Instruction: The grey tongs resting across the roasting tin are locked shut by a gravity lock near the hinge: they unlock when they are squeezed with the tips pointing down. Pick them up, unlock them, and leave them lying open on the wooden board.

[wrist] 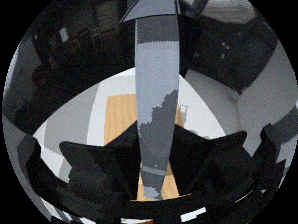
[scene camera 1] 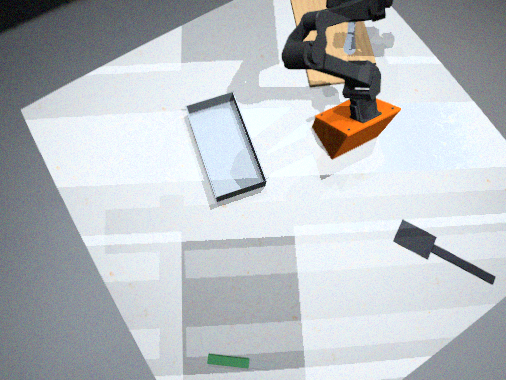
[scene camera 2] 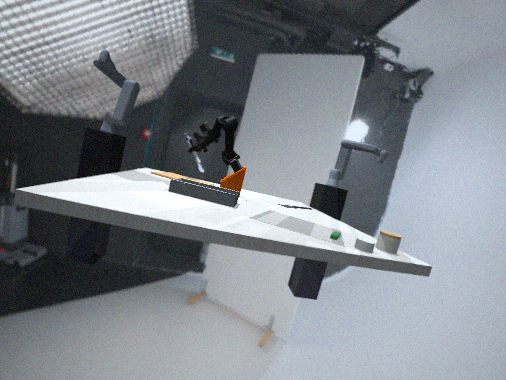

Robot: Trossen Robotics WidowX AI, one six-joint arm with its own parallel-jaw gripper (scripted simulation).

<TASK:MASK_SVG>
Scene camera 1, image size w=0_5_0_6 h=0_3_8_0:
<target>dark spatula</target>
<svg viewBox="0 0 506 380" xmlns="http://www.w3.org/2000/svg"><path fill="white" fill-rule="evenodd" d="M402 220L393 240L398 245L428 259L430 252L470 274L478 276L489 284L494 283L494 275L455 256L444 248L434 245L437 237L404 219Z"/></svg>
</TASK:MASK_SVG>
